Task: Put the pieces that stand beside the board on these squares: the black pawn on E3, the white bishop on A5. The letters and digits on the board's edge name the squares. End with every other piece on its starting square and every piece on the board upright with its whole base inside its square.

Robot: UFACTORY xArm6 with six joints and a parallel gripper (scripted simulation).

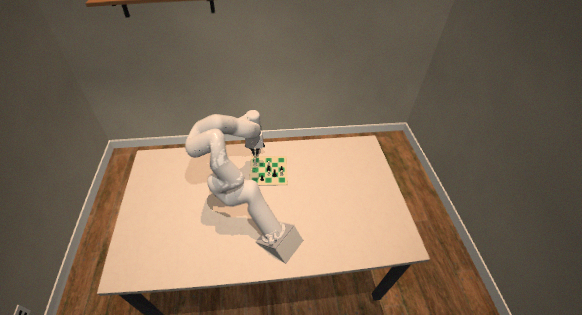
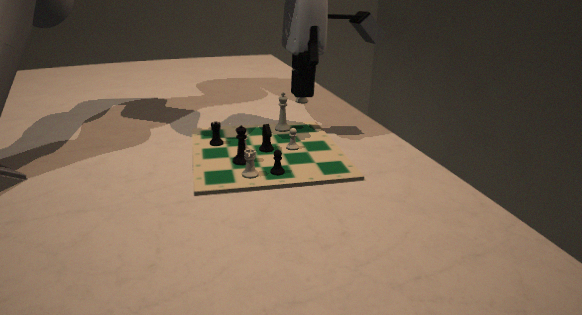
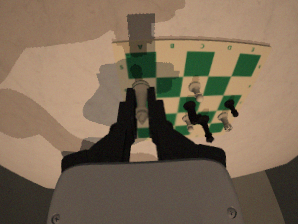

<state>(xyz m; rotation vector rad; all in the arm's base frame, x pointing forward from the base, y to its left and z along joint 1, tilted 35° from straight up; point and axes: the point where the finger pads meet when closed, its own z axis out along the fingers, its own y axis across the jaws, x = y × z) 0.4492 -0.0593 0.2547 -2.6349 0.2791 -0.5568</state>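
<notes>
Right now my hand is 3 cm past the white bishop, 1 cm to the right of it and 5 cm above it. From my hand the other things lie so: black bishop 8 cm behind, 7 cm to the right, 6 cm below; then black rook 15 cm behind, 2 cm to the right, 6 cm below; then chessboard 8 cm behind, 7 cm to the right, 8 cm below.
</notes>
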